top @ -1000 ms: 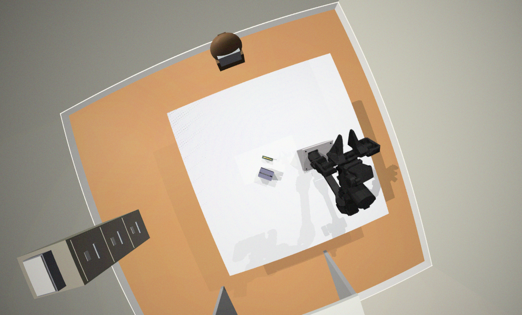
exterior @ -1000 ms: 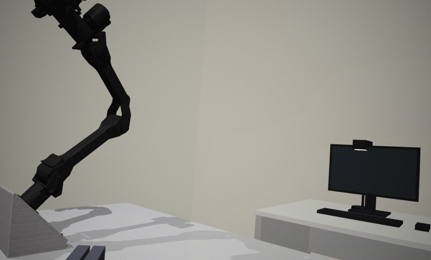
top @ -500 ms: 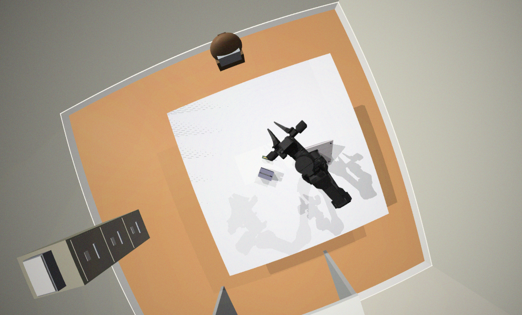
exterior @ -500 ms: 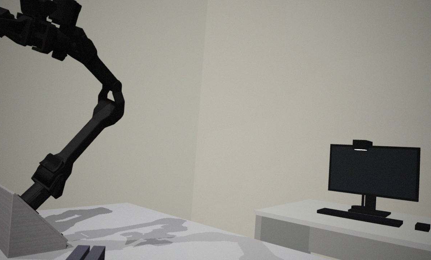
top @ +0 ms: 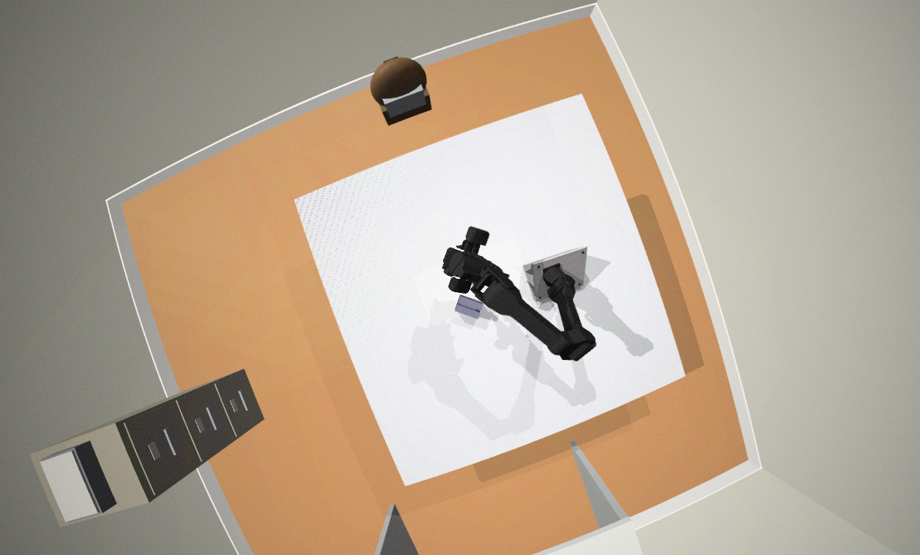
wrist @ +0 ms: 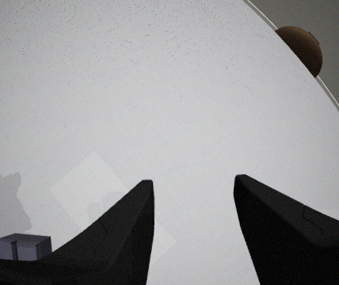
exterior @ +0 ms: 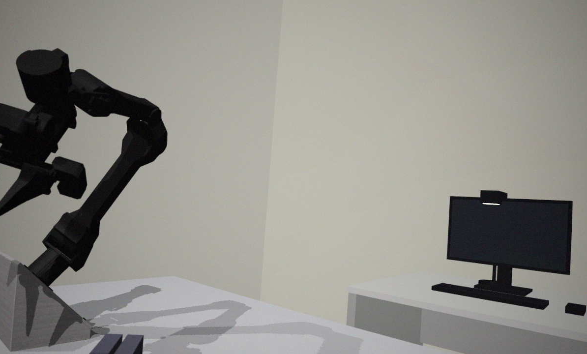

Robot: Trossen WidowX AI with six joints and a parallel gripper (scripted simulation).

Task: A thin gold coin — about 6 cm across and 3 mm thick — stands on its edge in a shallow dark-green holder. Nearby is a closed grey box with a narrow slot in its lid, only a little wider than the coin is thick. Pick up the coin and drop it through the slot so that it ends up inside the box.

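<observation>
The gold coin is 24 cm below my gripper tip, 10 cm to the left of it and 3 cm behind it.
</observation>
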